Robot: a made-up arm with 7 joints. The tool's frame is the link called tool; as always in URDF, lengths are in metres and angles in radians. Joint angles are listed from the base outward.
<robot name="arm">
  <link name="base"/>
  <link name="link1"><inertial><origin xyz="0.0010 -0.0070 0.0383"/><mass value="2.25"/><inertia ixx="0.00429" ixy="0" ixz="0" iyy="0.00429" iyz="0.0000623" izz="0.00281"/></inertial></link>
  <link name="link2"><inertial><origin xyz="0.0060 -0.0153 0.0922"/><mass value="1.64"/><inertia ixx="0.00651" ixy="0" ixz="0" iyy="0.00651" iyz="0.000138" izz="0.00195"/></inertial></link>
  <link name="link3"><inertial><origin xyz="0.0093 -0.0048 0.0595"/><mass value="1.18"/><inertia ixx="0.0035" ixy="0" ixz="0" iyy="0.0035" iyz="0.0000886" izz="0.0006"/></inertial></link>
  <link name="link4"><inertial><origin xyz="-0.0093 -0.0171 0.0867"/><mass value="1.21"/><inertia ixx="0.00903" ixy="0" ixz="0" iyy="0.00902" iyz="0.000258" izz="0.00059"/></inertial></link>
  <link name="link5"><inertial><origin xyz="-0.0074 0.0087 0.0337"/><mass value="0.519"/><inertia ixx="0.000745" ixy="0" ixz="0" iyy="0.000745" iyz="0" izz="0.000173"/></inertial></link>
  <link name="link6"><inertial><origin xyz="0.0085 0.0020 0.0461"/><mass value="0.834"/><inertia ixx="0.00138" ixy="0" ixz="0" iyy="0.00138" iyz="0" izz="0.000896"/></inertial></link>
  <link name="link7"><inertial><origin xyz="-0.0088 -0.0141 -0.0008"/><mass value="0.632"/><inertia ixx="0.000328" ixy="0" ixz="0" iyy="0.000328" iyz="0" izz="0.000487"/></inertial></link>
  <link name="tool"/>
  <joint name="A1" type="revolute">
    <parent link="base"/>
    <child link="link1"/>
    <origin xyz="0 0 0.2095"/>
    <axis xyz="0 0 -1"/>
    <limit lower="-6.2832" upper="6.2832"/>
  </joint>
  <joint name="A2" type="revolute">
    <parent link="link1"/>
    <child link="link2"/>
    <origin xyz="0 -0.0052 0.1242"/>
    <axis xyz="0 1 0"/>
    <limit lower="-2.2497" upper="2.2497"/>
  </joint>
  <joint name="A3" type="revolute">
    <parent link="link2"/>
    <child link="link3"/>
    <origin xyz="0 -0.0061 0.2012"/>
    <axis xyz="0 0 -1"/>
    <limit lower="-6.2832" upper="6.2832"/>
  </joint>
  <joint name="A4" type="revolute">
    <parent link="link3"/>
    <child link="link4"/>
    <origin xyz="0 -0.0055 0.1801"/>
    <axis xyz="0 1 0"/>
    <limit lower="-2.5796" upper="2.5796"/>
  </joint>
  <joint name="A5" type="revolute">
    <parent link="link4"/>
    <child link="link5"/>
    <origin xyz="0 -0.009 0.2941"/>
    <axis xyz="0 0 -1"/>
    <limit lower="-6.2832" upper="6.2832"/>
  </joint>
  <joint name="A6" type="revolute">
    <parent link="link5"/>
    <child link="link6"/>
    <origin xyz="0 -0.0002 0.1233"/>
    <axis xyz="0 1 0"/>
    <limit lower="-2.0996" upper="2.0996"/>
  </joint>
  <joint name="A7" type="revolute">
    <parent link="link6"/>
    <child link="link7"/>
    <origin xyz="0 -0.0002 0.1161"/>
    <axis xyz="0 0 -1"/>
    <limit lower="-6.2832" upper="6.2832"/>
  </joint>
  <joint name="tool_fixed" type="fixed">
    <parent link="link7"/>
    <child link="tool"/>
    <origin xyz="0 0 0" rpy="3.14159 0 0"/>
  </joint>
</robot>
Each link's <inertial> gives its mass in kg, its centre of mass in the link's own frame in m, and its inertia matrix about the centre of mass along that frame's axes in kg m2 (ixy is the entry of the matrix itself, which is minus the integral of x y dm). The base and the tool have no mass. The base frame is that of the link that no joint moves.
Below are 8 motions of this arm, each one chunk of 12 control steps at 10 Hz.
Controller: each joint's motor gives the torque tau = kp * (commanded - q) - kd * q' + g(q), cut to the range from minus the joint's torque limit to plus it. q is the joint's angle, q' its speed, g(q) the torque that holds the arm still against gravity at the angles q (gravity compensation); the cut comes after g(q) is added. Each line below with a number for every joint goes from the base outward.
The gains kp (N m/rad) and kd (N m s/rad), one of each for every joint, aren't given. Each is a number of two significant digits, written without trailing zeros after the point. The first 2 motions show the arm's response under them.
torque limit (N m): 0.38 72 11 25 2.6 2.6 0.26
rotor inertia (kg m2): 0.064 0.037 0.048 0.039 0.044 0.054 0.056
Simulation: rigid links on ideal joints. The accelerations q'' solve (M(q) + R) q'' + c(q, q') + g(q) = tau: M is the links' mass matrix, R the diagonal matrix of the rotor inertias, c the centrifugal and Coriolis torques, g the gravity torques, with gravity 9.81 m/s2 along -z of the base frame. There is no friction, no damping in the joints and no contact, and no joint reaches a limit. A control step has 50 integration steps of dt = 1/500 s. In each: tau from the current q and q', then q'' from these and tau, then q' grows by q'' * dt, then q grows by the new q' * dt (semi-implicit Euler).
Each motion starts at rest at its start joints. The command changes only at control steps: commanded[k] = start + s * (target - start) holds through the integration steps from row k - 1 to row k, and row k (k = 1, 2, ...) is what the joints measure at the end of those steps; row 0 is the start. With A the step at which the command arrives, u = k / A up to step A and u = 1 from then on. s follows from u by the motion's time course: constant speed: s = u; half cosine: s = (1 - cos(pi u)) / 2; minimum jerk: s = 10 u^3 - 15 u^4 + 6 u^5; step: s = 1 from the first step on.
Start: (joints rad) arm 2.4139 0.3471 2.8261 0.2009 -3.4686 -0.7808 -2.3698
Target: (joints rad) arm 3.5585 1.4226 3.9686 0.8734 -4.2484 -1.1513 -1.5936
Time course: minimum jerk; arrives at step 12
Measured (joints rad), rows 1 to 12:
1: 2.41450 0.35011 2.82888 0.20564 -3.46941 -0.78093 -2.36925
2: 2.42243 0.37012 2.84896 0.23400 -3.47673 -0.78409 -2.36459
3: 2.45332 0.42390 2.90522 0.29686 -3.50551 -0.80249 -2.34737
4: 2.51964 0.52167 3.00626 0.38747 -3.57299 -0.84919 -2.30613
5: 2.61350 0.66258 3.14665 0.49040 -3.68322 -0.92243 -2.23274
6: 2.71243 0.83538 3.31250 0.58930 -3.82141 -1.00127 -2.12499
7: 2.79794 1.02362 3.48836 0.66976 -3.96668 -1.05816 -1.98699
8: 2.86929 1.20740 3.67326 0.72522 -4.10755 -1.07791 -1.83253
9: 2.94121 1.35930 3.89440 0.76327 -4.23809 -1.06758 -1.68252
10: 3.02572 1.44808 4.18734 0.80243 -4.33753 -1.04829 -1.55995
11: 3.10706 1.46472 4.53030 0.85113 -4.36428 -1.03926 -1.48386
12: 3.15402 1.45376 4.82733 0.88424 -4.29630 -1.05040 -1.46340
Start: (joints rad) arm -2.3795 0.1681 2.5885 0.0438 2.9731 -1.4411 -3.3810
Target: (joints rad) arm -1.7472 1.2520 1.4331 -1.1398 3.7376 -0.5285 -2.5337
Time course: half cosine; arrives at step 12
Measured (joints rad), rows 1 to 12:
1: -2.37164 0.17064 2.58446 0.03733 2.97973 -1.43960 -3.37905
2: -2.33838 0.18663 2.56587 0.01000 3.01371 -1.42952 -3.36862
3: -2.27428 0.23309 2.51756 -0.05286 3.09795 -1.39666 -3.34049
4: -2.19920 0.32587 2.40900 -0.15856 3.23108 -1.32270 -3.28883
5: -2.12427 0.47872 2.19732 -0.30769 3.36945 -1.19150 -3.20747
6: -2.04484 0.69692 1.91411 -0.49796 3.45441 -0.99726 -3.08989
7: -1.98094 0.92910 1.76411 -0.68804 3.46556 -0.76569 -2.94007
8: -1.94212 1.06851 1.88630 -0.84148 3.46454 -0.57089 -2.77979
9: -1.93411 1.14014 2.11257 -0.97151 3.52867 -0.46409 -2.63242
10: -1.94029 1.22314 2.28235 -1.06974 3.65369 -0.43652 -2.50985
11: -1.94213 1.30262 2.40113 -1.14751 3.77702 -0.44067 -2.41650
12: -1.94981 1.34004 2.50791 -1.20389 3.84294 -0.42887 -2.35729
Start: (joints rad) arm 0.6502 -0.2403 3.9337 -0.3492 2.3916 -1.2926 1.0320
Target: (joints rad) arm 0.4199 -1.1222 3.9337 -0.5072 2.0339 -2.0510 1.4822
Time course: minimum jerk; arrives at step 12
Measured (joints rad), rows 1 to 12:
1: 0.64960 -0.24201 3.93126 -0.35087 2.39224 -1.29320 1.03246
2: 0.64349 -0.25475 3.91387 -0.36116 2.39508 -1.29828 1.03615
3: 0.61984 -0.29417 3.86406 -0.38405 2.39477 -1.31683 1.04866
4: 0.57348 -0.37279 3.77590 -0.41430 2.37483 -1.36067 1.07616
5: 0.51956 -0.49206 3.66728 -0.44229 2.31812 -1.43894 1.12248
6: 0.47944 -0.64243 3.58059 -0.46000 2.22442 -1.55240 1.18748
7: 0.46277 -0.80721 3.56561 -0.46401 2.11996 -1.69050 1.26699
8: 0.46617 -0.96500 3.65489 -0.45845 2.04607 -1.83305 1.35353
9: 0.48167 -1.09276 3.85382 -0.45362 2.02599 -1.95590 1.43684
10: 0.50233 -1.17194 4.13877 -0.46082 2.04095 -2.03802 1.50491
11: 0.52071 -1.19633 4.44749 -0.48259 2.04846 -2.07077 1.54700
12: 0.52756 -1.18326 4.68016 -0.50268 2.02942 -2.06495 1.55848

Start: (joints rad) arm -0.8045 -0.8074 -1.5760 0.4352 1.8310 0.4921 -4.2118
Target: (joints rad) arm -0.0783 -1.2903 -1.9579 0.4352 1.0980 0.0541 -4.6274
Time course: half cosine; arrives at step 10
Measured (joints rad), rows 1 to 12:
1: -0.80190 -0.81213 -1.56582 0.43347 1.82493 0.49151 -4.21324
2: -0.79149 -0.83308 -1.52313 0.42879 1.79623 0.48690 -4.22087
3: -0.77389 -0.87796 -1.44196 0.42758 1.72836 0.47012 -4.24137
4: -0.75130 -0.94400 -1.35174 0.43037 1.61750 0.43143 -4.27999
5: -0.72711 -1.02157 -1.29824 0.43235 1.47813 0.36706 -4.33830
6: -0.70553 -1.10109 -1.31800 0.43175 1.33578 0.28224 -4.41321
7: -0.68643 -1.17609 -1.42738 0.42960 1.21314 0.18807 -4.49708
8: -0.66466 -1.24224 -1.62314 0.42803 1.12256 0.09730 -4.57899
9: -0.63449 -1.29569 -1.88734 0.43182 1.06806 0.02204 -4.64675
10: -0.59285 -1.33176 -2.18805 0.44711 1.05153 -0.02543 -4.68929
11: -0.54092 -1.35100 -2.46793 0.46974 1.06876 -0.03509 -4.70093
12: -0.49069 -1.35953 -2.65565 0.48530 1.10033 -0.01141 -4.68536

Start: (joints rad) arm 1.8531 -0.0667 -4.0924 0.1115 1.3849 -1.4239 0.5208
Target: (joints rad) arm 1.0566 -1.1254 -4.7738 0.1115 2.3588 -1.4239 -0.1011
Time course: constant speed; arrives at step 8
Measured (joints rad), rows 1 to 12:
1: 1.79111 -0.10851 -4.13027 0.07668 1.42729 -1.43166 0.50895
2: 1.66993 -0.21746 -4.24584 0.02575 1.50577 -1.44488 0.46763
3: 1.60045 -0.37641 -4.42920 0.02812 1.58973 -1.44225 0.39036
4: 1.58411 -0.57357 -4.61902 0.08024 1.72368 -1.40463 0.28459
5: 1.56302 -0.77849 -4.73290 0.10486 1.93239 -1.34012 0.16648
6: 1.54062 -0.94882 -4.72922 0.10194 2.16308 -1.28189 0.05141
7: 1.52674 -1.07414 -4.63723 0.10653 2.36245 -1.26147 -0.04921
8: 1.51189 -1.17263 -4.53790 0.11335 2.50571 -1.29324 -0.13050
9: 1.49817 -1.23456 -4.44218 0.12784 2.58126 -1.35536 -0.18251
10: 1.48190 -1.23752 -4.32792 0.14334 2.59180 -1.42030 -0.19560
11: 1.45736 -1.19781 -4.24956 0.14223 2.54687 -1.46574 -0.17487
12: 1.42720 -1.14709 -4.28420 0.12403 2.46082 -1.47489 -0.13564

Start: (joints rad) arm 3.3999 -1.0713 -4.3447 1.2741 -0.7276 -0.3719 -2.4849
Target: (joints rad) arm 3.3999 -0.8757 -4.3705 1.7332 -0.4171 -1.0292 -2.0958
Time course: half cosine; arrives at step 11
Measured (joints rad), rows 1 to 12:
1: 3.40165 -1.06792 -4.34306 1.28044 -0.72537 -0.37670 -2.48384
2: 3.40798 -1.05614 -4.33819 1.30390 -0.71465 -0.39831 -2.47787
3: 3.41879 -1.03626 -4.33197 1.34654 -0.68915 -0.44751 -2.46115
4: 3.43112 -1.01182 -4.32641 1.40255 -0.64783 -0.52675 -2.42882
5: 3.44180 -0.98486 -4.32067 1.46590 -0.59592 -0.62955 -2.37945
6: 3.44865 -0.95668 -4.31386 1.53179 -0.54191 -0.74325 -2.31583
7: 3.45069 -0.92958 -4.30709 1.59557 -0.49356 -0.85332 -2.24434
8: 3.44767 -0.90627 -4.30244 1.65258 -0.45554 -0.94726 -2.17339
9: 3.43956 -0.88881 -4.30142 1.69829 -0.42935 -1.01666 -2.11161
10: 3.42660 -0.87838 -4.30470 1.72867 -0.41474 -1.05737 -2.06622
11: 3.40959 -0.87564 -4.31271 1.74073 -0.41115 -1.06846 -2.04194
12: 3.39104 -0.87730 -4.32443 1.73874 -0.41589 -1.05482 -2.03951

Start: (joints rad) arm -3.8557 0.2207 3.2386 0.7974 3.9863 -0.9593 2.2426
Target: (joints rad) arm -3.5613 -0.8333 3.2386 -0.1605 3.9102 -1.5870 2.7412
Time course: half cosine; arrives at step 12
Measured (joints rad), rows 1 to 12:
1: -3.85378 0.20920 3.24048 0.77877 3.98502 -0.96575 2.24364
2: -3.84309 0.16869 3.24611 0.72062 3.98485 -0.98656 2.25014
3: -3.81686 0.09407 3.25482 0.63033 3.99202 -1.02192 2.26921
4: -3.77850 -0.01193 3.26723 0.52313 4.00588 -1.07152 2.30649
5: -3.73907 -0.14411 3.28779 0.40871 4.01674 -1.13689 2.36346
6: -3.70339 -0.29342 3.31546 0.29480 4.01249 -1.21756 2.43688
7: -3.67016 -0.44757 3.33354 0.18675 3.98684 -1.30894 2.51975
8: -3.64070 -0.59320 3.31905 0.08868 3.94326 -1.40240 2.60321
9: -3.61841 -0.71872 3.26231 0.00560 3.89247 -1.48840 2.67849
10: -3.60423 -0.81513 3.17504 -0.05740 3.84778 -1.55978 2.73834
11: -3.59581 -0.87558 3.08231 -0.09666 3.82123 -1.61162 2.77795
12: -3.58948 -0.89561 3.00978 -0.10987 3.81876 -1.63920 2.79518

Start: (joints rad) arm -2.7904 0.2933 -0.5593 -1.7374 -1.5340 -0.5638 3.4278
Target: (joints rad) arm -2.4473 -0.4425 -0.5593 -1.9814 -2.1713 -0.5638 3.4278
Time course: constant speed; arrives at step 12
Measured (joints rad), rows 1 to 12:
1: -2.80682 0.25912 -0.56013 -1.73184 -1.55733 -0.56535 3.42880
2: -2.83385 0.18625 -0.56478 -1.73890 -1.62669 -0.56863 3.43165
3: -2.84472 0.10595 -0.57904 -1.77289 -1.72061 -0.57198 3.43469
4: -2.82378 0.03336 -0.61115 -1.81892 -1.79728 -0.57231 3.43531
5: -2.77708 -0.03070 -0.65702 -1.85563 -1.83556 -0.56720 3.43261
6: -2.71936 -0.08859 -0.70349 -1.87594 -1.85055 -0.56011 3.42790
7: -2.66211 -0.14410 -0.73944 -1.88607 -1.87475 -0.55805 3.42351
8: -2.61150 -0.20119 -0.75889 -1.89569 -1.92903 -0.56450 3.42119
9: -2.57153 -0.26138 -0.75795 -1.91021 -2.00888 -0.57655 3.42133
10: -2.54050 -0.32357 -0.73794 -1.92958 -2.09252 -0.58743 3.42314
11: -2.51319 -0.38630 -0.70394 -1.95108 -2.15962 -0.59102 3.42555
12: -2.48443 -0.44889 -0.66179 -1.97254 -2.20496 -0.58564 3.42774

